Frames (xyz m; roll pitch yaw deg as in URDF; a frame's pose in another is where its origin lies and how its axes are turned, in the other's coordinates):
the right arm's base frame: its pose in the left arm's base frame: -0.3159 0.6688 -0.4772 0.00 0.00 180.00
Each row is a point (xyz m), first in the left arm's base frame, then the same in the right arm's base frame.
Working: the left arm's base frame: its pose in the right arm's base frame: -0.3159 0.6688 0.4772 0.00 0.00 -180.00

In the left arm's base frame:
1: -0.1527 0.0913 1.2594
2: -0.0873 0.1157 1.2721
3: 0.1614 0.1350 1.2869
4: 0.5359 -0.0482 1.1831
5: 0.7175 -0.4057 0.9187
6: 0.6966 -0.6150 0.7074
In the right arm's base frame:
1: -0.1632 0.5775 1.7366
2: -0.2286 0.5531 1.7493
3: -0.4773 0.5338 1.7641
4: -0.8518 0.7170 1.6603
5: -1.0334 1.0745 1.3959
6: -1.0125 1.2838 1.1846

